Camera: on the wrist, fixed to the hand. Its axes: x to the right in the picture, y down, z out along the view.
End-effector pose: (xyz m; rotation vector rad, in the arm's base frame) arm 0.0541 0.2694 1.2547 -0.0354 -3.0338 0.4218
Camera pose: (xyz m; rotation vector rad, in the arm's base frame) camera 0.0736 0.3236 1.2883 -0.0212 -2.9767 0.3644
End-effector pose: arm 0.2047 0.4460 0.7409 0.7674 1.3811 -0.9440
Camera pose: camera 0.2219 0.5099 0.7490 0.7668 1.4568 -0.9176
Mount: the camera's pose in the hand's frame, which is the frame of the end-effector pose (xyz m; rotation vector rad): -0.0151 0.0432 -0.0485 -0.0315 0.0626 -0.0190
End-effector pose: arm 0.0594 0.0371 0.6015 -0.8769 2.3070 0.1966
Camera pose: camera 0.0148 0.0613 0.6448 -0.9327 2.3583 0.2004
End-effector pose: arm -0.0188 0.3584 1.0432 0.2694 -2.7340 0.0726
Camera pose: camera 0.0046 0.4077 1.0815 0.2795 -2.6676 0.0322
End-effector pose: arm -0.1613 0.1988 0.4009 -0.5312 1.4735 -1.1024
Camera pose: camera -0.1922 0.2470 0.3666 -0.5379 1.5451 -1.1211
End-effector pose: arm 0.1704 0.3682 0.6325 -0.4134 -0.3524 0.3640
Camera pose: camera 0.1650 0.3833 0.5678 -0.4510 -0.3011 0.3266
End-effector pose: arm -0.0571 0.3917 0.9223 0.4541 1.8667 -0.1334
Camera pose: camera -0.0799 0.4428 0.9585 0.4232 1.9322 -0.1034
